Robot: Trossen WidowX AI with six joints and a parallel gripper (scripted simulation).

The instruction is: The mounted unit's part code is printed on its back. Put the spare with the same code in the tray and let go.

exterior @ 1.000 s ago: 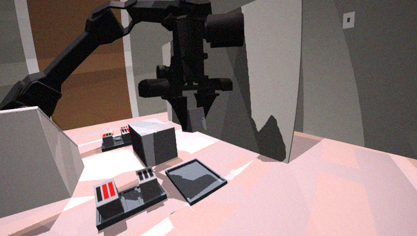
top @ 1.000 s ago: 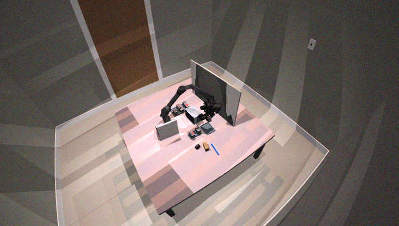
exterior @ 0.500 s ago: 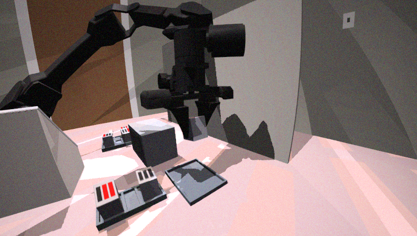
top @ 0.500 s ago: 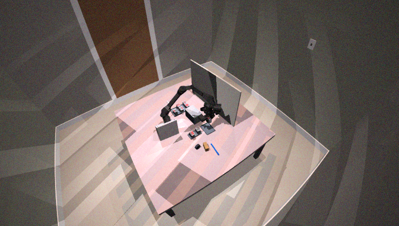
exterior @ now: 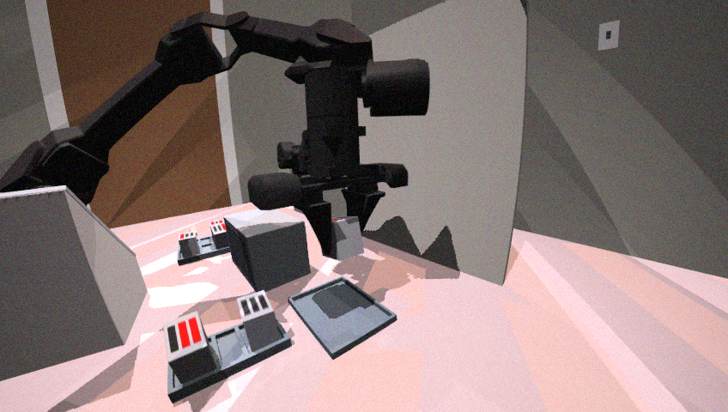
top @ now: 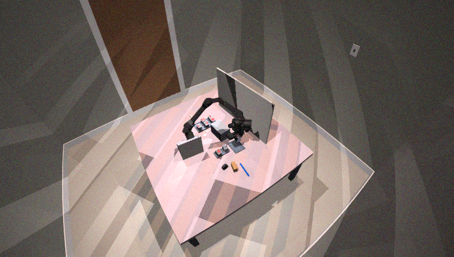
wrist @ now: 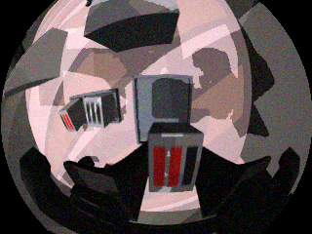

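Now: the flat grey tray 10 mm behind my gripper tip and 90 mm below it. From my gripper tip the other things lie so: grey spare (30 mm above); mounted unit (80 mm behind, 200 mm to the left, 40 mm below); blue pen (50 mm behind, 240 mm to the right, 90 mm below).
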